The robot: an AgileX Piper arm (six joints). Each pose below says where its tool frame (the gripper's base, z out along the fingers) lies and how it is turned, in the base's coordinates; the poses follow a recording.
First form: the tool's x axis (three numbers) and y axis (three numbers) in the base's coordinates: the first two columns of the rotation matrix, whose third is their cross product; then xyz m.
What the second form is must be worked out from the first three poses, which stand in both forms.
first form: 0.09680, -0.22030, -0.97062, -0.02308, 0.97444, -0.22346, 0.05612, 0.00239, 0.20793
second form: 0.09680, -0.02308, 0.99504, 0.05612; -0.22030, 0.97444, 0.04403, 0.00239; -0.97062, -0.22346, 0.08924, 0.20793; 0, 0, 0, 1
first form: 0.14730, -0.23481, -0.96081, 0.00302, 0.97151, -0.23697, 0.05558, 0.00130, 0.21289
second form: 0.14730, 0.00302, 0.98908, 0.05558; -0.23481, 0.97151, 0.03200, 0.00130; -0.96081, -0.23697, 0.14381, 0.21289; 0, 0, 0, 1
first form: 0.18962, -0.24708, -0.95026, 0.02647, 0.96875, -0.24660, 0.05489, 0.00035, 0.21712
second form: 0.18962, 0.02647, 0.98149, 0.05489; -0.24708, 0.96875, 0.02161, 0.00035; -0.95026, -0.24660, 0.19023, 0.21712; 0, 0, 0, 1
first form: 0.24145, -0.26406, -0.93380, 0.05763, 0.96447, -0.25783, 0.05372, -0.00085, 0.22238
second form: 0.24145, 0.05763, 0.96870, 0.05372; -0.26406, 0.96447, 0.00844, -0.00085; -0.93380, -0.25783, 0.24809, 0.22238; 0, 0, 0, 1
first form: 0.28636, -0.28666, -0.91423, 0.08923, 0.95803, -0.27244, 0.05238, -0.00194, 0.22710
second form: 0.28636, 0.08923, 0.95396, 0.05238; -0.28666, 0.95803, -0.00356, -0.00194; -0.91423, -0.27244, 0.29992, 0.22710; 0, 0, 0, 1
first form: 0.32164, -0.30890, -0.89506, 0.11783, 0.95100, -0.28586, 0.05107, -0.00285, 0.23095
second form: 0.32164, 0.11783, 0.93950, 0.05107; -0.30890, 0.95100, -0.01352, -0.00285; -0.89506, -0.28586, 0.34228, 0.23095; 0, 0, 0, 1
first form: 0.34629, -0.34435, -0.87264, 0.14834, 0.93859, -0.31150, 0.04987, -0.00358, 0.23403
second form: 0.34629, 0.14834, 0.92632, 0.04987; -0.34435, 0.93859, -0.02158, -0.00358; -0.87264, -0.31150, 0.37611, 0.23403; 0, 0, 0, 1
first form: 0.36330, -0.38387, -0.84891, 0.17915, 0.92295, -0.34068, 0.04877, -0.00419, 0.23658
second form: 0.36330, 0.17915, 0.91428, 0.04877; -0.38387, 0.92295, -0.02831, -0.00419; -0.84891, -0.34068, 0.40408, 0.23658; 0, 0, 0, 1
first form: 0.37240, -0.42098, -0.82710, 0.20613, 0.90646, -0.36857, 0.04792, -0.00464, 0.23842
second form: 0.37240, 0.20613, 0.90489, 0.04792; -0.42098, 0.90646, -0.03323, -0.00464; -0.82710, -0.36857, 0.42434, 0.23842; 0, 0, 0, 1
